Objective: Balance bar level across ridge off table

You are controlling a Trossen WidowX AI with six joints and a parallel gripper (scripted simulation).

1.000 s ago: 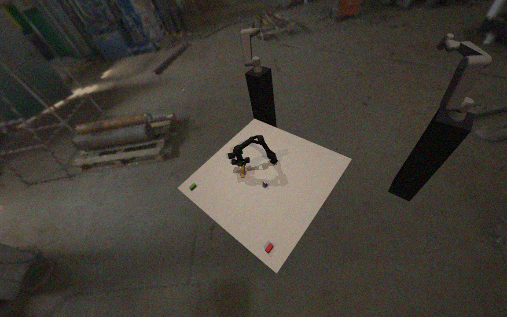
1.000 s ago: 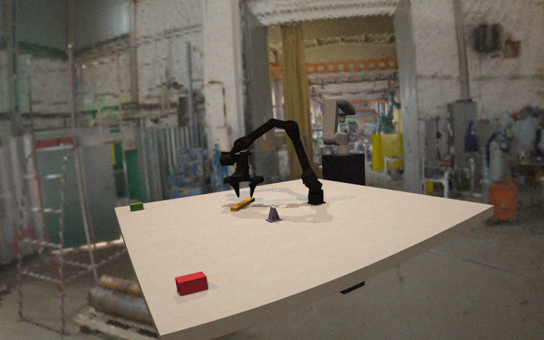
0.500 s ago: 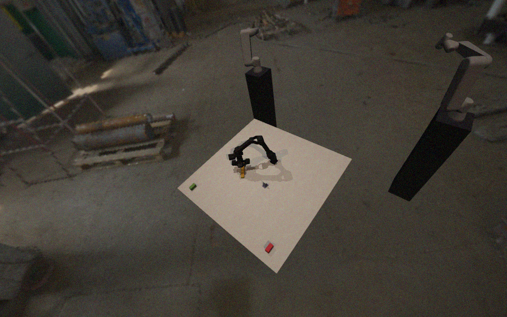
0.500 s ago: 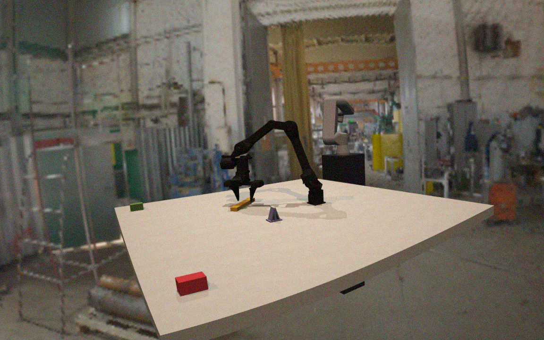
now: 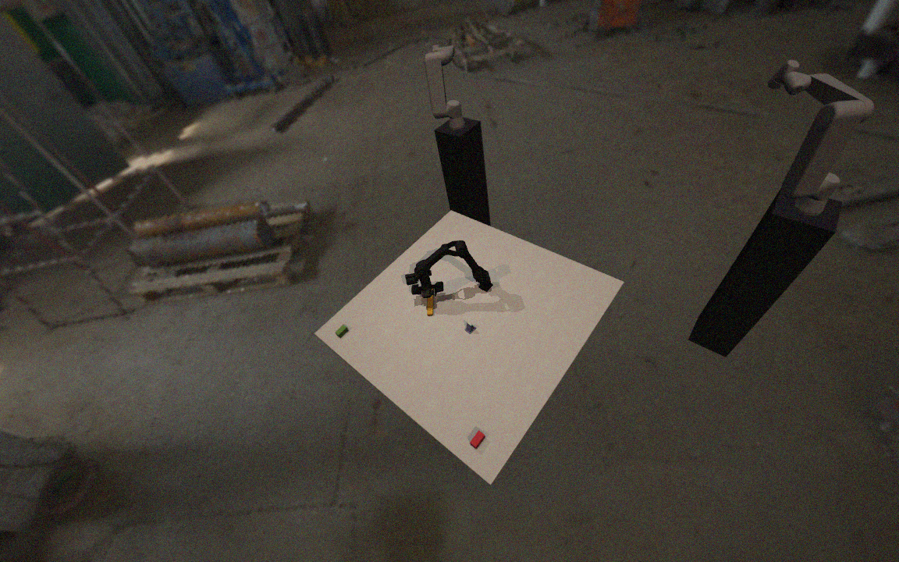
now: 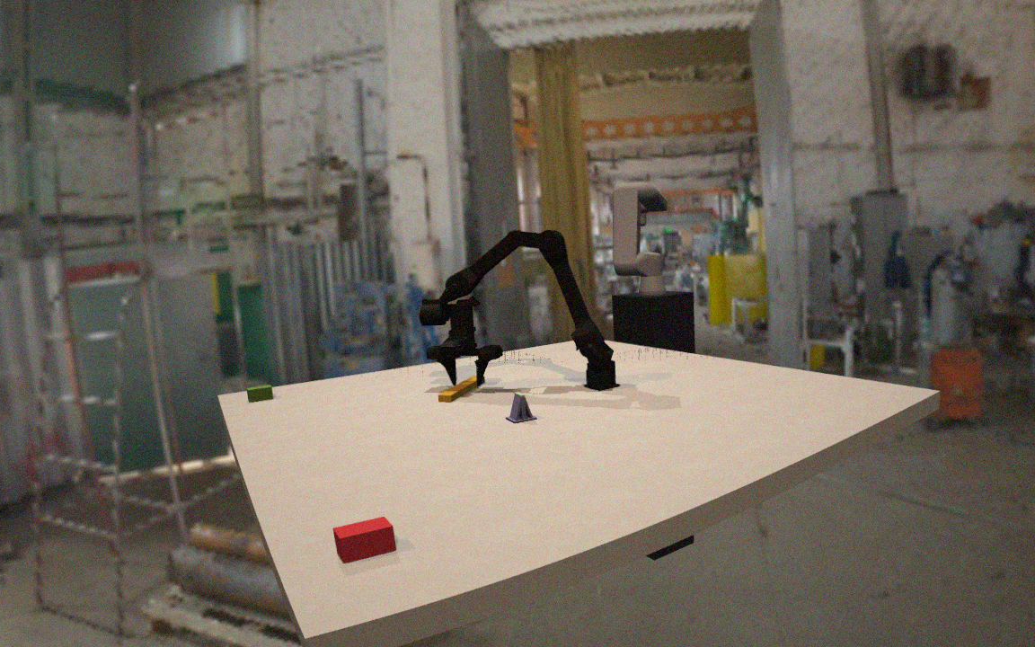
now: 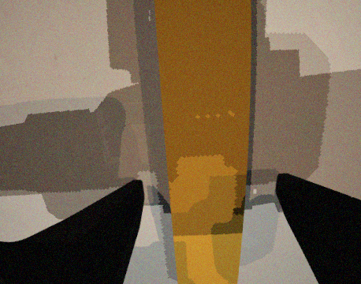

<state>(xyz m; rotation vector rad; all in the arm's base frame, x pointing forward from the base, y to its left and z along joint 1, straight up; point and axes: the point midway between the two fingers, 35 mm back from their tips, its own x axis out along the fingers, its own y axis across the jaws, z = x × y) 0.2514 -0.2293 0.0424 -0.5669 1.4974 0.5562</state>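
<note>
Now: the bar 2 cm to the left of my gripper tip and 2 cm ahead of it. From my gripper tip the other things lie so: green block: 49 cm ahead, 27 cm to the right, 1 cm above; red block: 73 cm to the left, 49 cm ahead, 1 cm above.
</note>
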